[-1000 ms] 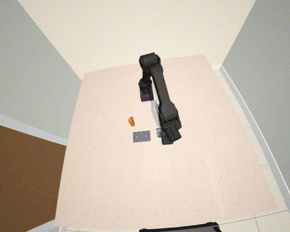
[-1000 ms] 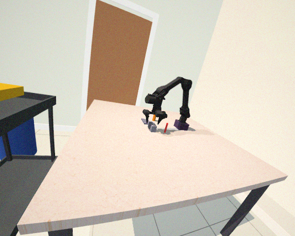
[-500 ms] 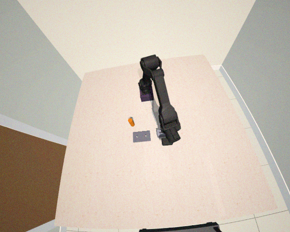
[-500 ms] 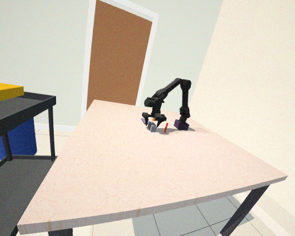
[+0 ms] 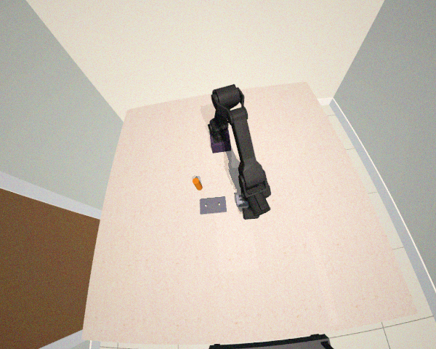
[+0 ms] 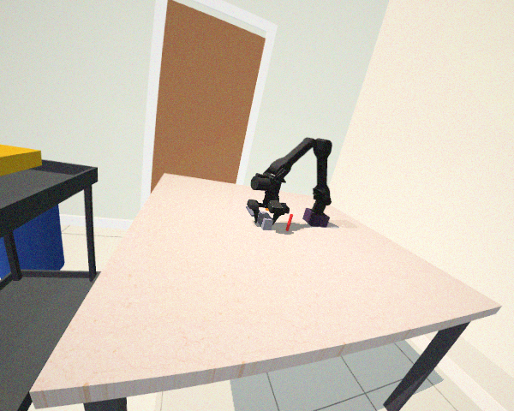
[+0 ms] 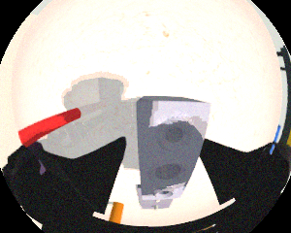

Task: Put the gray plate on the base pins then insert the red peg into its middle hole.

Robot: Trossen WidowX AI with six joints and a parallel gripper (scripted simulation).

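Right now the gray plate is 30 mm above my gripper tip. The rest, counted from my gripper tip: red peg 100 mm behind, 50 mm to the left, 30 mm above; orange cylinder 140 mm behind, 190 mm to the right, 30 mm above; gray base 30 mm behind, 150 mm to the right.
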